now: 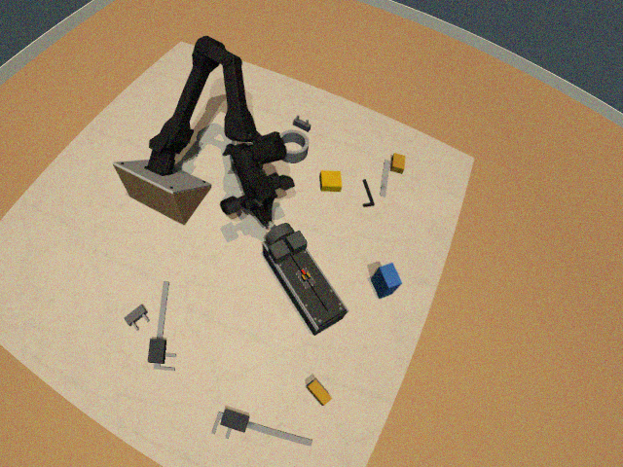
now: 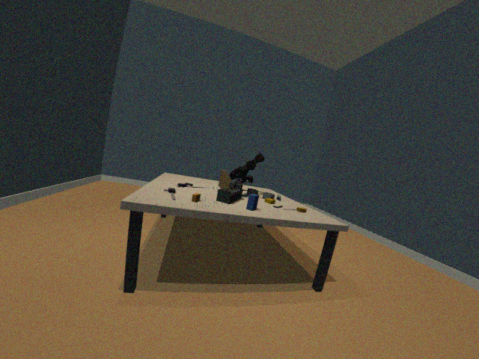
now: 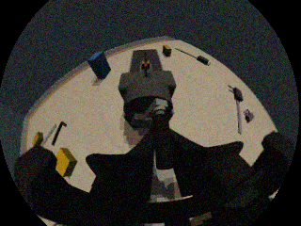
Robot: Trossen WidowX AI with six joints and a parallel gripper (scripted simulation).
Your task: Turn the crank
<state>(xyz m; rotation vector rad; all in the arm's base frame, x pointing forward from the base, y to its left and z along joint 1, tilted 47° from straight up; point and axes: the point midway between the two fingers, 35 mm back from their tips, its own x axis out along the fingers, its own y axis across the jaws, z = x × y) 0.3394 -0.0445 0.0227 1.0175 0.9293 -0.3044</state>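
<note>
The crank handle lies 30 mm above my gripper tip, 10 mm to the left of it and 10 mm behind it. From my gripper tip the other things lie so: yellow block: 260 mm to the left, 90 mm ahead, 80 mm below; then red pointer: 130 mm ahead, 80 mm to the right, 10 mm below; then blue cube: 340 mm ahead, 50 mm below.
</note>
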